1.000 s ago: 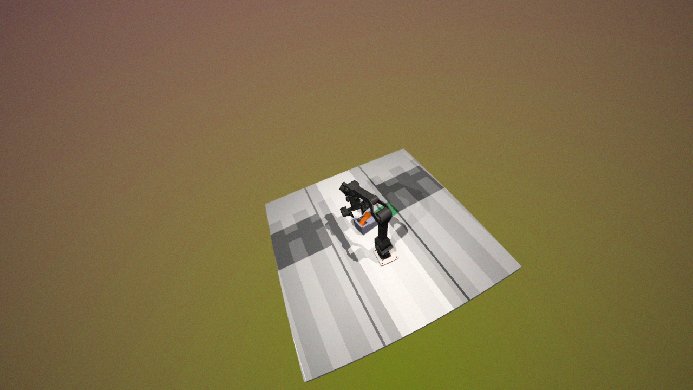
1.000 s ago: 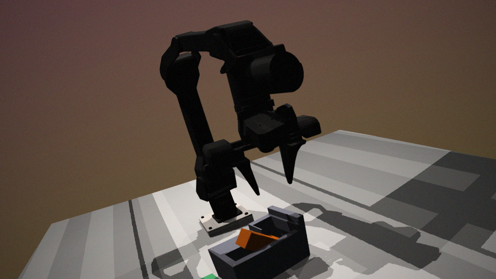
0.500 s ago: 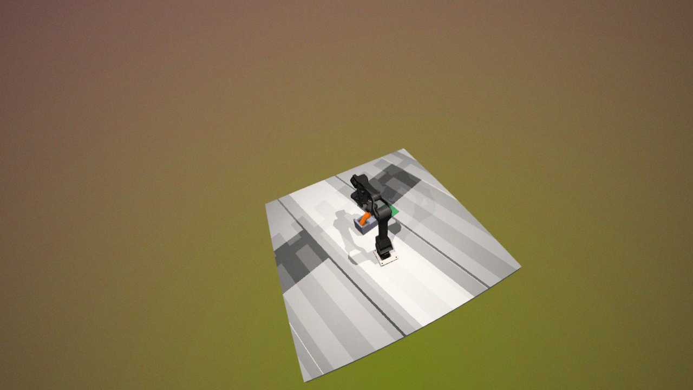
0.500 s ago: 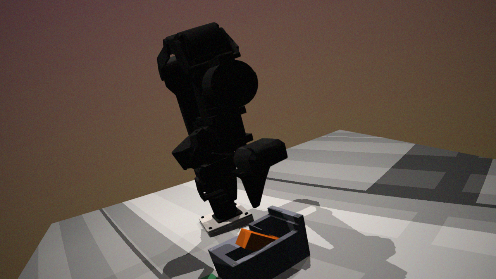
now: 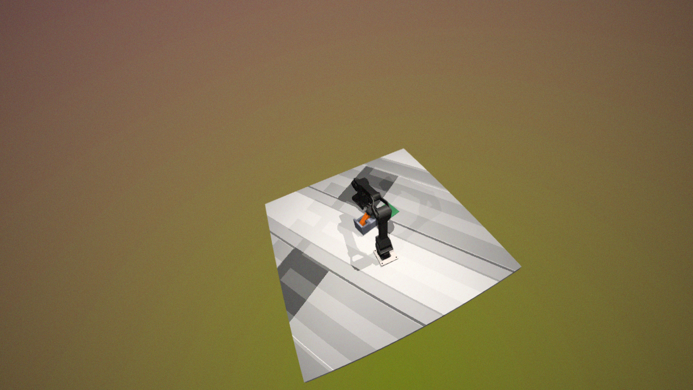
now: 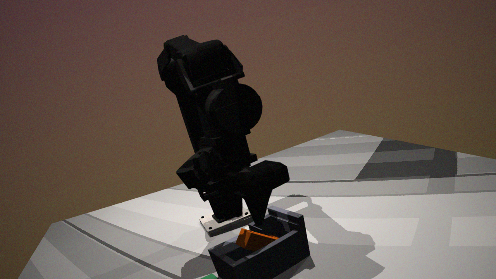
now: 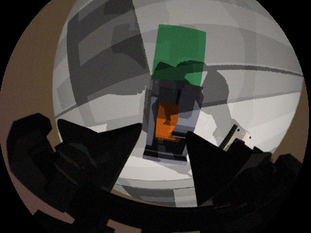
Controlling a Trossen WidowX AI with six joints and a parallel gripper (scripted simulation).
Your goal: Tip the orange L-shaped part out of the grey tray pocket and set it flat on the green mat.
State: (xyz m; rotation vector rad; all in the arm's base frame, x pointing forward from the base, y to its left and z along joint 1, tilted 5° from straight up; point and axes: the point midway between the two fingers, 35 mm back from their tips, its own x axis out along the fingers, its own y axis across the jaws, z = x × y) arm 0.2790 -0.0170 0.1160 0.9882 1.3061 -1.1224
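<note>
The orange L-shaped part is 7 cm below my gripper tip, 3 cm to the left of it and 2 cm behind it. From my gripper tip the other things lie so: green mat 14 cm to the right, 13 cm below, 1 cm ahead.
</note>
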